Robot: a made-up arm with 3 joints. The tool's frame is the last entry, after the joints. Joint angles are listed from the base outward. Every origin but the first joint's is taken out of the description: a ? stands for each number. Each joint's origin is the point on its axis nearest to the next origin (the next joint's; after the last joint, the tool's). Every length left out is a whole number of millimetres.
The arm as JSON. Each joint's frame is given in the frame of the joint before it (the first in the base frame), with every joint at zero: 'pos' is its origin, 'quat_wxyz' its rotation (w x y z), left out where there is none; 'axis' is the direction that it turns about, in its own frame. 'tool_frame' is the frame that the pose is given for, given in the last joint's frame.
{
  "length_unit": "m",
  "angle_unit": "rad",
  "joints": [
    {
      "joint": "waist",
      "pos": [
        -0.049,
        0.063,
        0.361
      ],
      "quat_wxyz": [
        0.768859,
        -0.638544,
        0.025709,
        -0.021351
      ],
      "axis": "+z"
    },
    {
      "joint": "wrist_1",
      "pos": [
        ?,
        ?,
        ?
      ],
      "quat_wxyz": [
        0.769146,
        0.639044,
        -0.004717,
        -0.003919
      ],
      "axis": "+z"
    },
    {
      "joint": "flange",
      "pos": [
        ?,
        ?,
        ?
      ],
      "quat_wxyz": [
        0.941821,
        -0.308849,
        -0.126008,
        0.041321
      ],
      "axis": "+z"
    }
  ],
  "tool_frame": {
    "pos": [
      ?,
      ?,
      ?
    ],
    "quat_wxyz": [
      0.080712,
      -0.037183,
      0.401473,
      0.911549
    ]
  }
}
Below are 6 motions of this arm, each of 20 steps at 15 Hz.
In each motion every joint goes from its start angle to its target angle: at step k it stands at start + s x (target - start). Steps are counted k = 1, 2, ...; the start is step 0. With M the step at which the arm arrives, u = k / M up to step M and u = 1 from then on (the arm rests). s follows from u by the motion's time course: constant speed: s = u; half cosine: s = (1 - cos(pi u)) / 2; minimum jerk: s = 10 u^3 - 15 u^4 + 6 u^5.
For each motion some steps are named. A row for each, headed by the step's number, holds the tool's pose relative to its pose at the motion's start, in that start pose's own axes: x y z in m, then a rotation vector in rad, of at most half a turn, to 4 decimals.
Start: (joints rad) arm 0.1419 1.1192 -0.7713
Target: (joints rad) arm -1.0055 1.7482 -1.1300
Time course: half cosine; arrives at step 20
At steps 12, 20:
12: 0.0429 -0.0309 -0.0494 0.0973 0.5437 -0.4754
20: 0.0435 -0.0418 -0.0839 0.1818 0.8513 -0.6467

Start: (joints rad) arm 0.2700 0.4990 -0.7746
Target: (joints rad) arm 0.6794 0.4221 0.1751
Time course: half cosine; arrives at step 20
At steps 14, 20:
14: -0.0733 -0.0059 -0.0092 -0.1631 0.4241 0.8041
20: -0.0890 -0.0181 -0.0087 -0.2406 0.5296 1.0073

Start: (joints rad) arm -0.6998 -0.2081 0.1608
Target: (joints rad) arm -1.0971 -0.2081 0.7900
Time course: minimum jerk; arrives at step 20
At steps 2, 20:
2: -0.0002 0.0001 -0.0002 -0.0003 0.0036 0.0003
20: -0.0239 0.0209 -0.0102 0.0462 0.4177 0.0480

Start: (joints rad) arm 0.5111 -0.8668 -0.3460
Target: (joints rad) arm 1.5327 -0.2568 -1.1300
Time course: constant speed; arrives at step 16
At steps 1, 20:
1: 0.0050 -0.0009 0.0001 0.0232 0.0280 0.0128
20: 0.0479 0.0299 -0.0255 0.2706 0.3574 0.3262

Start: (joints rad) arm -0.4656 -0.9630 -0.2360
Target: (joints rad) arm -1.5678 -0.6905 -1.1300
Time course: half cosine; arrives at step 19
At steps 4, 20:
4: 0.0065 0.0020 0.0001 -0.0761 -0.1040 -0.1268
20: 0.0288 0.0080 0.0309 -0.7795 -1.1599 -1.0112

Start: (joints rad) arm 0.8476 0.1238 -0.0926
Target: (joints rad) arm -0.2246 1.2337 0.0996
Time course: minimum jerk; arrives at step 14
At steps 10, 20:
10: 0.0496 -0.0153 -0.0335 0.2772 1.0705 -0.4972
20: 0.0535 -0.0201 -0.0387 0.4166 1.2388 -0.5263

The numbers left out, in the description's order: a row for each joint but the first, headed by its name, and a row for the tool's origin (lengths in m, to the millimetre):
wrist_1: 0.015 -0.02 0.0
flange: 0.009 0.097 0.0
tool: -0.046 -0.062 0.0

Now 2 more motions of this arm.
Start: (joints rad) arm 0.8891 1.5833 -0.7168
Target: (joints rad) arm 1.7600 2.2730 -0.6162
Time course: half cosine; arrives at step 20
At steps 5, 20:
5: -0.0045 0.0099 -0.0108 -0.1661 0.0020 0.0745
20: -0.0135 0.0086 -0.0877 -1.1979 0.0280 0.2104

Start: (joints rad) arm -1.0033 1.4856 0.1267
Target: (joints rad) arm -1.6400 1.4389 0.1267
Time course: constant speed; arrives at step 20
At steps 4, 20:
4: -0.0010 -0.0044 0.0065 0.1276 0.0055 0.0209
20: -0.0030 -0.0294 0.0254 0.6394 0.0303 0.0930

